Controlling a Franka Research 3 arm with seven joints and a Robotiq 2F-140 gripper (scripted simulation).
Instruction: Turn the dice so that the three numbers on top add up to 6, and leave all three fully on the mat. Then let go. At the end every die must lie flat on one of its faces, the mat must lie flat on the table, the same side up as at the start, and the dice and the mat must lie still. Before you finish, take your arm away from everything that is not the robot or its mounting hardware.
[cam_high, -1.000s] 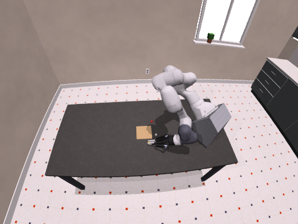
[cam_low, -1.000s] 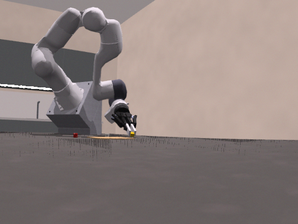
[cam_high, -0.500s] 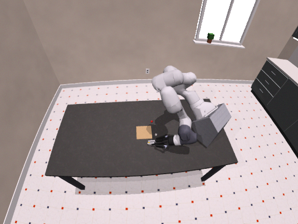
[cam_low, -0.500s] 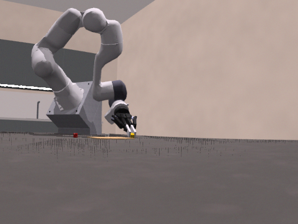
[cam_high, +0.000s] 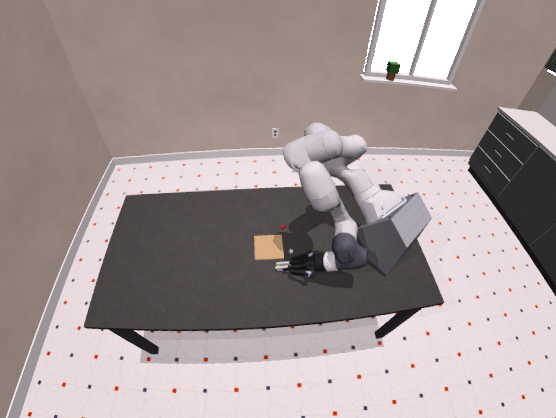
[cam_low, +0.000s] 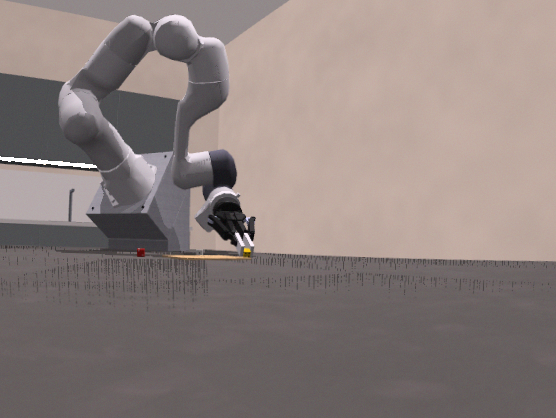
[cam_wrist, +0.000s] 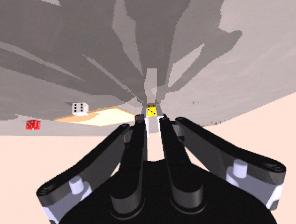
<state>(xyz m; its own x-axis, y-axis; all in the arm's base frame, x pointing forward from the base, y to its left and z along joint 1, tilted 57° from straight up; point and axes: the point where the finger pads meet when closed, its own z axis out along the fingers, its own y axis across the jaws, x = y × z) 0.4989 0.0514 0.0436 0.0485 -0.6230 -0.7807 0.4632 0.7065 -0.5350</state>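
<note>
The white die is 70 mm behind my hand, 70 mm to the right of it and 20 mm below it. Also, from my hand: tan mat (20 mm ahead, 140 mm to the right, 30 mm below); yellow die (20 mm ahead, 10 mm to the right, 20 mm below); red die (90 mm behind, 230 mm to the right, 20 mm below).
</note>
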